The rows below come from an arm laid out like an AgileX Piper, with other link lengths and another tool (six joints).
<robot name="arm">
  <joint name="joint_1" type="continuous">
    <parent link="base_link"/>
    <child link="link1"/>
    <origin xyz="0 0 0.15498" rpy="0 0 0"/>
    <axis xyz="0 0 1"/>
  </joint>
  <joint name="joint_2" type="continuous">
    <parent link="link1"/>
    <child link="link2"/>
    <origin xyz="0 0 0" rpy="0 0 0"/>
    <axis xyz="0 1 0"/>
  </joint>
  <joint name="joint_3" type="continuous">
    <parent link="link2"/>
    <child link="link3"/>
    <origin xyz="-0.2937 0 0.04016" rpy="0 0 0"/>
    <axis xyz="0 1 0"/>
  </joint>
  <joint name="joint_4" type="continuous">
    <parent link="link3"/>
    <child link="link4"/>
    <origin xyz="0.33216 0 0.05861" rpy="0 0 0"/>
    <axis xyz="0.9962 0 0.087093"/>
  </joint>
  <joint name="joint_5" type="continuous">
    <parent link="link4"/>
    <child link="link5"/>
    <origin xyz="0 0 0" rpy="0 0 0"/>
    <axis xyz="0 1 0"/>
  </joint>
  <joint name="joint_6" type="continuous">
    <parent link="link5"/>
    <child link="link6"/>
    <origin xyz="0.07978 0 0.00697" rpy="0 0 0"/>
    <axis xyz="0.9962 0 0.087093"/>
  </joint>
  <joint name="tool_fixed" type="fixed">
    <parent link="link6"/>
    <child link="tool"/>
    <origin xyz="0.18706 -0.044 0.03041" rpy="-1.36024 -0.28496 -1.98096"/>
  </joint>
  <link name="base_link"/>
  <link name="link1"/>
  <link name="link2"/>
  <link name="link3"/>
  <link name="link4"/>
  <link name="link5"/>
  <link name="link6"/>
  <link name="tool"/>
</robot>
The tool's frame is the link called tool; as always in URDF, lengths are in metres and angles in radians. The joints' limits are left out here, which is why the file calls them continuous.
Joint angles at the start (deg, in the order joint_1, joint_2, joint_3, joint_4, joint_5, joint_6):
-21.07, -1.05, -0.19, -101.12, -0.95, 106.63
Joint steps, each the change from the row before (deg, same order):
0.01, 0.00, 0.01, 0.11, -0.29, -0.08
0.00, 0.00, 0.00, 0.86, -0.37, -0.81
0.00, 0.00, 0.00, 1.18, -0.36, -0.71
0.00, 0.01, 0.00, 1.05, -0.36, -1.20
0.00, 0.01, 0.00, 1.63, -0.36, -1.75
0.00, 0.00, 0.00, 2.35, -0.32, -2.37
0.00, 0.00, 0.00, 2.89, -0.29, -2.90
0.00, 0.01, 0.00, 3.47, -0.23, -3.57
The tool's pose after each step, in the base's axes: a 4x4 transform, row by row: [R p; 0 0 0 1], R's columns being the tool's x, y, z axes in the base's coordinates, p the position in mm. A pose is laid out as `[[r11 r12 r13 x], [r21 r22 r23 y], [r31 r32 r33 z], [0 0 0 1]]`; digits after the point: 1 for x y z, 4 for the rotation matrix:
[[-0.6635 0.0120 0.7480 269.5], [-0.7235 -0.2649 -0.6375 -146.0], [0.1905 -0.9642 0.1844 293.3], [0 0 0 1]]
[[-0.6587 0.0130 0.7523 270.3], [-0.7278 -0.2644 -0.6327 -144.5], [0.1907 -0.9643 0.1836 293.1], [0 0 0 1]]
[[-0.6539 0.0168 0.7564 271.2], [-0.7338 -0.2573 -0.6287 -143.1], [0.1840 -0.9662 0.1806 292.6], [0 0 0 1]]
[[-0.6492 0.0170 0.7604 272.0], [-0.7372 -0.2600 -0.6236 -141.6], [0.1872 -0.9654 0.1813 292.6], [0 0 0 1]]
[[-0.6446 0.0179 0.7643 272.9], [-0.7407 -0.2625 -0.6184 -140.0], [0.1896 -0.9648 0.1825 292.8], [0 0 0 1]]
[[-0.6406 0.0205 0.7676 273.5], [-0.7441 -0.2638 -0.6138 -138.6], [0.1899 -0.9644 0.1842 293.3], [0 0 0 1]]
[[-0.6371 0.0240 0.7704 274.1], [-0.7471 -0.2652 -0.6096 -137.3], [0.1897 -0.9639 0.1868 294.0], [0 0 0 1]]
[[-0.6348 0.0275 0.7722 274.5], [-0.7488 -0.2682 -0.6061 -136.3], [0.1904 -0.9630 0.1908 295.0], [0 0 0 1]]

